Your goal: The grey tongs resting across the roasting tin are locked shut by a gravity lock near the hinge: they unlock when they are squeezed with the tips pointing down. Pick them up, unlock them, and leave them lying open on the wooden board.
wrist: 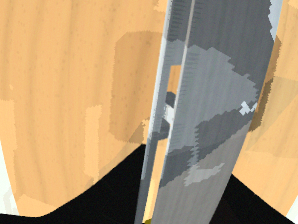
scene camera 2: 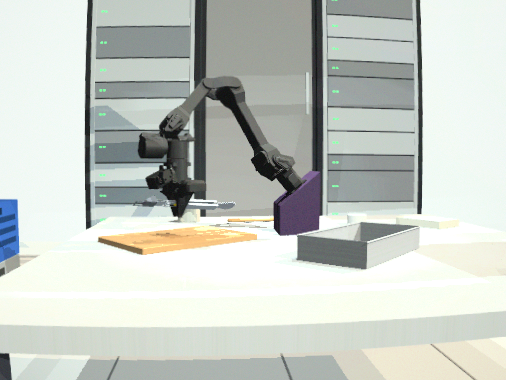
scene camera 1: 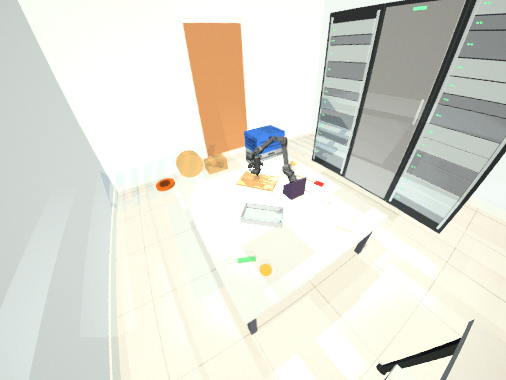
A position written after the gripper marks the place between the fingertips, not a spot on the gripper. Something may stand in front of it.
Note:
In view: the gripper (scene camera 2: 177,217), a wooden board (wrist: 84,84) and a roasting tin (scene camera 2: 362,245).
The gripper is seen too in the wrist view (wrist: 171,157). The roasting tin also shows in scene camera 1 (scene camera 1: 265,215).

